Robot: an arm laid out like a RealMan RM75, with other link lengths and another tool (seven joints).
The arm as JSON. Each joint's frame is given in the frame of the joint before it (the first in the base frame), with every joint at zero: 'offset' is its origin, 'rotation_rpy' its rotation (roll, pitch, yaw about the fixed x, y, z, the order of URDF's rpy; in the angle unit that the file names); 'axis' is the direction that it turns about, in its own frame. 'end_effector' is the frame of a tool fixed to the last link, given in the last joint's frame.
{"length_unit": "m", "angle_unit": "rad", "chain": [
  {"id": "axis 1", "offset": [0.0, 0.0, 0.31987], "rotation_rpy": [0.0, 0.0, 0.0], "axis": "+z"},
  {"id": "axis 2", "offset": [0.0, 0.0, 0.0], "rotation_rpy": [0.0, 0.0, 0.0], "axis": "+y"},
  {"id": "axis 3", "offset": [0.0, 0.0, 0.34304], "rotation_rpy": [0.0, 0.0, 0.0], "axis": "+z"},
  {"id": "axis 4", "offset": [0.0, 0.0, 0.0], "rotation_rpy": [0.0, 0.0, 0.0], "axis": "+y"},
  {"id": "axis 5", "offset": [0.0, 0.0, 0.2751], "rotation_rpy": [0.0, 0.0, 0.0], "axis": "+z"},
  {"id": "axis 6", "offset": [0.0, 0.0, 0.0], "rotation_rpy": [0.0, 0.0, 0.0], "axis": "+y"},
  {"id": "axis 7", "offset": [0.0, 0.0, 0.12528], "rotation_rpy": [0.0, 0.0, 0.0], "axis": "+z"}
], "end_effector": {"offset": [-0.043, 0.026, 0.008], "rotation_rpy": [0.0, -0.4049, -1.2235]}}
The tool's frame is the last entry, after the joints.
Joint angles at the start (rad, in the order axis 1, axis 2, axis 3, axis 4, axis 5, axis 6, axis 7):
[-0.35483, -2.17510, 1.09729, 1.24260, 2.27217, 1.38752, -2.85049]
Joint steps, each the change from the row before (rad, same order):
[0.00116, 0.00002, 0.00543, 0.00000, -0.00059, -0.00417, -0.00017]
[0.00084, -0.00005, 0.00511, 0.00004, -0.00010, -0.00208, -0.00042]
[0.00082, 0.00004, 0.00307, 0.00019, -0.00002, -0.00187, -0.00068]
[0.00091, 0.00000, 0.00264, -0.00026, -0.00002, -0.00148, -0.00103]
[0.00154, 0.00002, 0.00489, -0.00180, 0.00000, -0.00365, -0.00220]
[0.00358, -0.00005, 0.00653, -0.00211, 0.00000, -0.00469, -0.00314]
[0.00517, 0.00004, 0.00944, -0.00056, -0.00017, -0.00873, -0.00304]
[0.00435, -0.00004, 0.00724, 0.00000, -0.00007, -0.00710, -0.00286]
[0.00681, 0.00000, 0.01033, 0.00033, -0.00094, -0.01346, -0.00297]
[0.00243, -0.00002, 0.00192, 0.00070, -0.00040, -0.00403, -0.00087]
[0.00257, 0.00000, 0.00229, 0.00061, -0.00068, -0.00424, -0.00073]
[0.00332, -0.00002, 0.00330, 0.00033, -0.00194, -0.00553, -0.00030]
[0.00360, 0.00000, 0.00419, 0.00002, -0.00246, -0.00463, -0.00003]
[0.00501, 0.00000, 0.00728, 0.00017, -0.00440, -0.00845, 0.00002]
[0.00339, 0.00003, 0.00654, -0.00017, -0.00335, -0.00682, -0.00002]
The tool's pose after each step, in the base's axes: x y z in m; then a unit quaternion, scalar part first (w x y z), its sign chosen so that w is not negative. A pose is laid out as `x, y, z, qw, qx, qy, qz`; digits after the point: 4 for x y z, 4 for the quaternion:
-0.2992, 0.3681, 0.0298, 0.1364, 0.2491, 0.9512, 0.1207
-0.2988, 0.3679, 0.0288, 0.1360, 0.2498, 0.9512, 0.1195
-0.2987, 0.3678, 0.0282, 0.1355, 0.2500, 0.9513, 0.1192
-0.2988, 0.3676, 0.0277, 0.1353, 0.2497, 0.9514, 0.1188
-0.2990, 0.3672, 0.0264, 0.1349, 0.2486, 0.9518, 0.1183
-0.2999, 0.3663, 0.0247, 0.1344, 0.2464, 0.9526, 0.1177
-0.3007, 0.3655, 0.0228, 0.1327, 0.2452, 0.9531, 0.1181
-0.3015, 0.3648, 0.0213, 0.1313, 0.2439, 0.9535, 0.1187
-0.3026, 0.3641, 0.0193, 0.1288, 0.2428, 0.9538, 0.1213
-0.3032, 0.3639, 0.0191, 0.1280, 0.2423, 0.9539, 0.1227
-0.3037, 0.3636, 0.0187, 0.1273, 0.2418, 0.9539, 0.1241
-0.3043, 0.3633, 0.0182, 0.1268, 0.2414, 0.9538, 0.1259
-0.3048, 0.3626, 0.0174, 0.1267, 0.2411, 0.9538, 0.1268
-0.3053, 0.3619, 0.0160, 0.1267, 0.2411, 0.9536, 0.1286
-0.3054, 0.3615, 0.0147, 0.1267, 0.2414, 0.9533, 0.1296

